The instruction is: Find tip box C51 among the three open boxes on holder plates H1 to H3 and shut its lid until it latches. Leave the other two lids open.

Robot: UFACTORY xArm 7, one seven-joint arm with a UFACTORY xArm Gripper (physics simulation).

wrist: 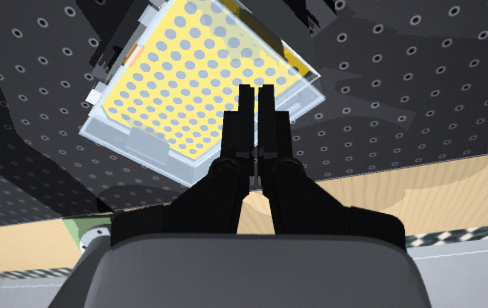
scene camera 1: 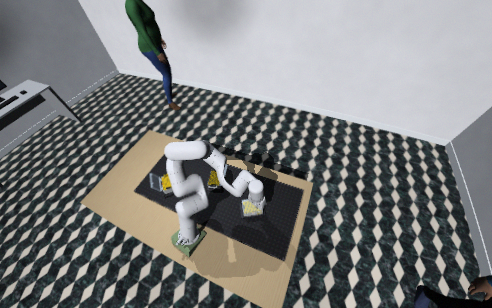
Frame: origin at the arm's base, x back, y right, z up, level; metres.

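Where they show: gripper, fingertip midpoint: (wrist: 256, 104) (scene camera 1: 258, 206); arm's base, link origin: (scene camera 1: 188, 235).
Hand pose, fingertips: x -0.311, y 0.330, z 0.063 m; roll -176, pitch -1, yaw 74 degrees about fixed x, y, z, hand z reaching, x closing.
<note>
Each offset is from my fingertips to the top centre of the thing. Level surfaces: height alone.
A tip box {dx +0.007, dy -0.039, dz -0.004 m} (scene camera 1: 251, 208) (wrist: 175, 82) with a yellow tip rack sits on the right part of the dark mat. Its clear lid {dx +0.006, dy -0.038, dz -0.004 m} (wrist: 148, 145) lies over the rack, nearly flat; whether it is latched cannot be told. My gripper (wrist: 256, 104) is shut and empty, its tips over the lid near one edge; in the scene view the fingertips are hard to make out. A second yellow tip box {dx -0.091, dy -0.359, dz -0.011 m} (scene camera 1: 214, 178) stands at the middle, partly hidden by the arm. A third {dx +0.071, dy -0.661, dz -0.011 m} (scene camera 1: 166, 183) stands at the left with its clear lid (scene camera 1: 155, 182) open. No box or plate labels are readable.
The dark perforated mat {dz -0.085 m} (scene camera 1: 280, 235) lies on the wooden table top {dz -0.098 m} (scene camera 1: 112, 187). The arm stands on a green base (scene camera 1: 177, 243) at the near edge. A person in green (scene camera 1: 146, 30) stands beyond the table, and another person's hand (scene camera 1: 480, 286) shows at the lower right.
</note>
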